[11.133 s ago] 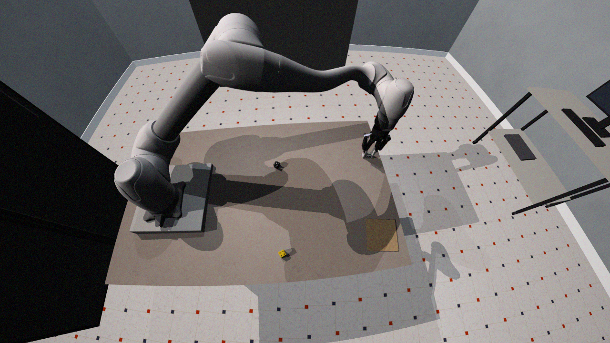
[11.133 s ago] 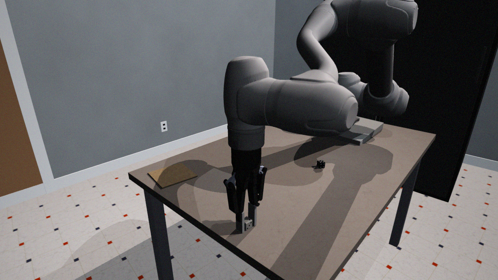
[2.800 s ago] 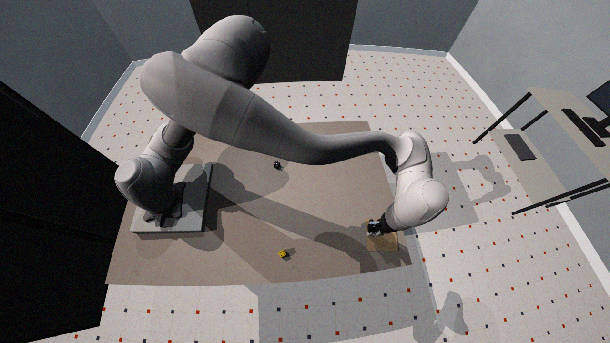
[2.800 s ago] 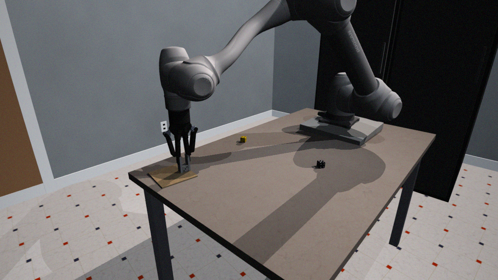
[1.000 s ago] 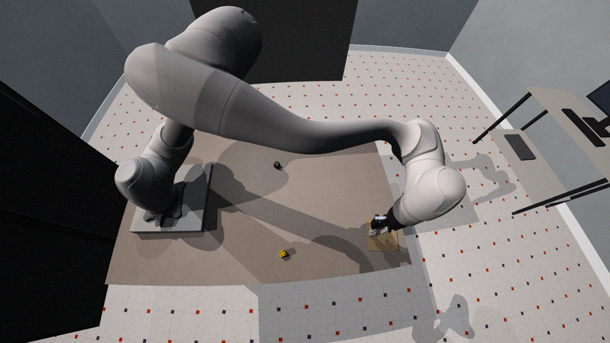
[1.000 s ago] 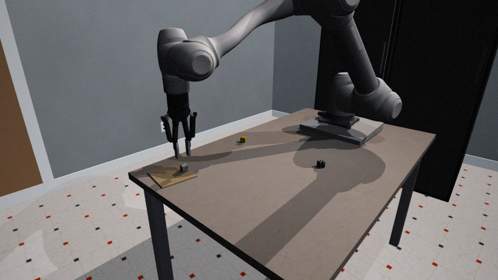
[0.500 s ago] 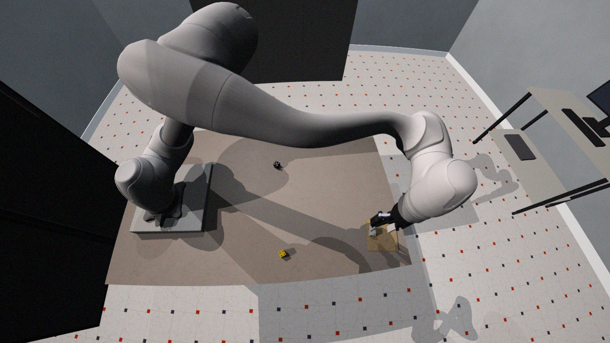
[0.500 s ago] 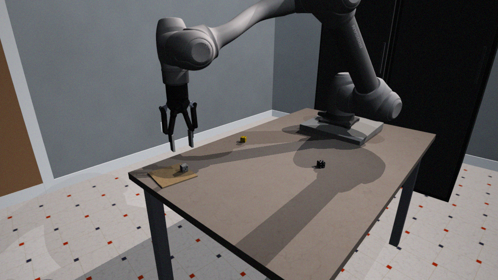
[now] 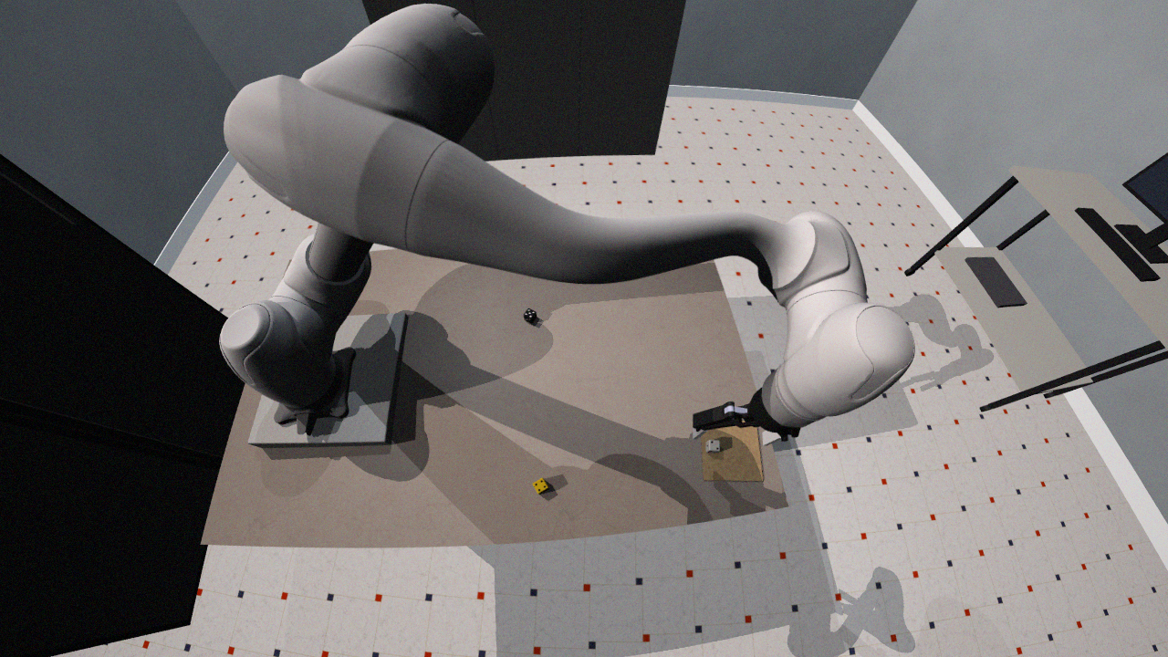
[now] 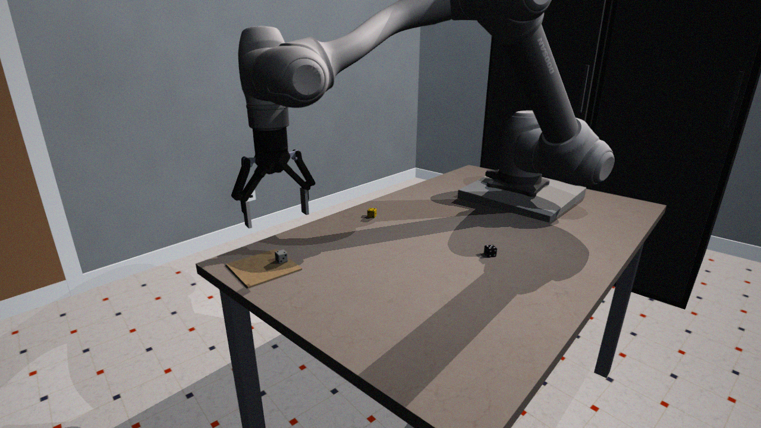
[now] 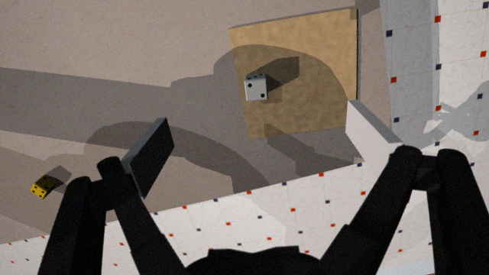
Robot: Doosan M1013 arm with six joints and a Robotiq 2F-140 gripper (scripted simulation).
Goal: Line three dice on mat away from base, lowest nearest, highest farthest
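Now: hand 39 cm past the yellow die, 1 cm to the left of it and 12 cm above it. From my hand the other things lie so: tan mat 5 cm ahead, 1 cm to the right, 13 cm below; black die 36 cm behind, 41 cm to the left, 12 cm below; grey die 11 cm below.
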